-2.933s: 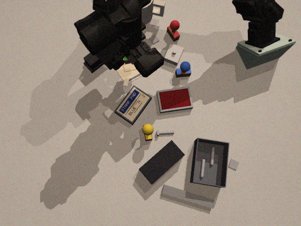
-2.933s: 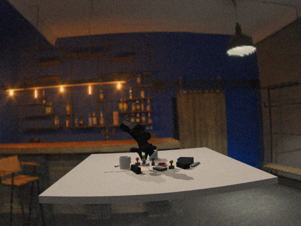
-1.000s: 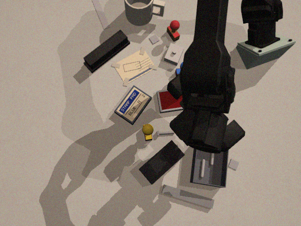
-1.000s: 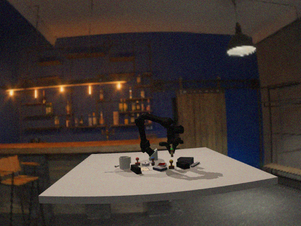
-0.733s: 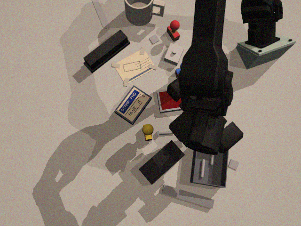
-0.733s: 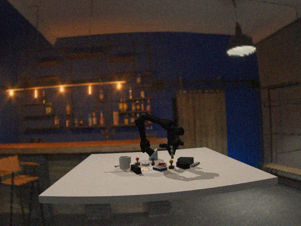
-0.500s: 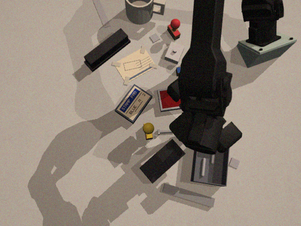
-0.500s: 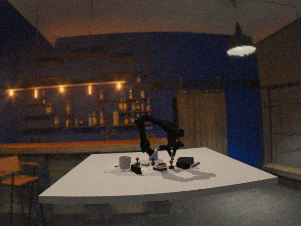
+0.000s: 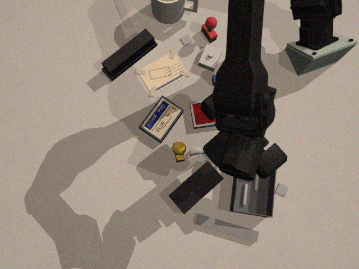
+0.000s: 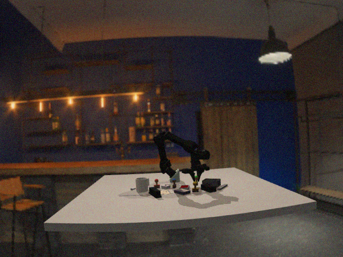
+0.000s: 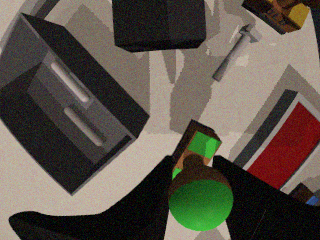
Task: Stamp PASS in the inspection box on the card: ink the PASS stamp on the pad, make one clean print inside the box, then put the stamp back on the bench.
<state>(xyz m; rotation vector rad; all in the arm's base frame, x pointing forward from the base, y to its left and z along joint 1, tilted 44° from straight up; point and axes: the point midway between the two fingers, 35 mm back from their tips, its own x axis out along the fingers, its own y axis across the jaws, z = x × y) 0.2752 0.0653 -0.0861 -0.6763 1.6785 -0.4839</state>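
Right now my gripper tip is right at the green-knobbed stamp. From my gripper tip the other things lie so: yellow-knobbed stamp (110 mm ahead, 40 mm to the right, 20 mm below); then red ink pad (10 mm ahead, 90 mm to the right, 30 mm below); then grey tray (10 mm ahead, 100 mm to the left, 30 mm below).
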